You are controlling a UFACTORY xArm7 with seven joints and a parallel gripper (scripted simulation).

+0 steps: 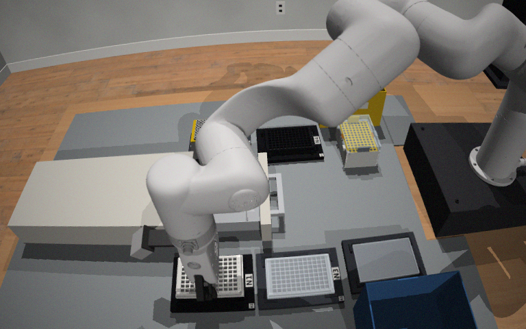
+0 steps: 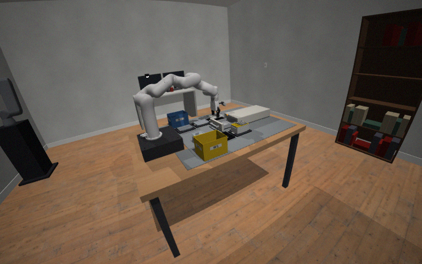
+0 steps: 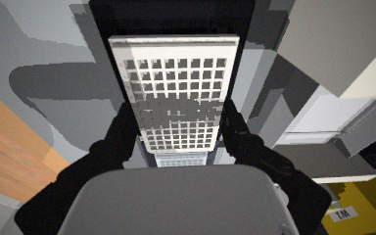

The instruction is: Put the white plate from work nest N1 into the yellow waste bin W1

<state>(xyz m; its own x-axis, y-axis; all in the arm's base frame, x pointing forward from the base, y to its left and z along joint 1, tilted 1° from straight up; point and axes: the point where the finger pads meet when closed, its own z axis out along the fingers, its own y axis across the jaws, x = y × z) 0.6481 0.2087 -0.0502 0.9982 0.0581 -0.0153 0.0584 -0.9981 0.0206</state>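
Right now my hand is 5 cm above the black work nest N1. Also, from my hand: cooler (19 cm to the right, 14 cm ahead, 2 cm below); then white plate (1 cm below); then drawer (19 cm to the right, 3 cm below, 2 cm ahead).
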